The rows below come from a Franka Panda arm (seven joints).
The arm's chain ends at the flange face. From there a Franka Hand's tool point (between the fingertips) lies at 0.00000 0.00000 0.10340 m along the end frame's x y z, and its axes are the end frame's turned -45 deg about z.
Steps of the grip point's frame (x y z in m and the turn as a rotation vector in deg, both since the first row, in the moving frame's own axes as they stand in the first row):
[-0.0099 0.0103 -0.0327 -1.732 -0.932 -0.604]
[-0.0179 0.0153 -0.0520 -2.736 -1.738 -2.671]
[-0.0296 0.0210 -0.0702 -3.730 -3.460 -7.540]
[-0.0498 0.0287 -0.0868 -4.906 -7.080 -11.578]
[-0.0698 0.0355 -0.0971 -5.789 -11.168 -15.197]
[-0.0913 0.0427 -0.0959 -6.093 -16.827 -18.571]
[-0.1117 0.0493 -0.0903 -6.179 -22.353 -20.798]
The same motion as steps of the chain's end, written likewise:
[-0.0008 0.0109 -0.0326 -1.884 0.566 -0.604]
[-0.0032 0.0178 -0.0518 -3.164 0.706 -2.671]
[-0.0070 0.0267 -0.0698 -5.084 0.191 -7.540]
[-0.0137 0.0401 -0.0856 -8.475 -1.537 -11.578]
[-0.0204 0.0523 -0.0946 -11.990 -3.804 -15.197]
[-0.0258 0.0643 -0.0909 -16.207 -7.590 -18.571]
[-0.0309 0.0755 -0.0820 -20.175 -11.437 -20.798]

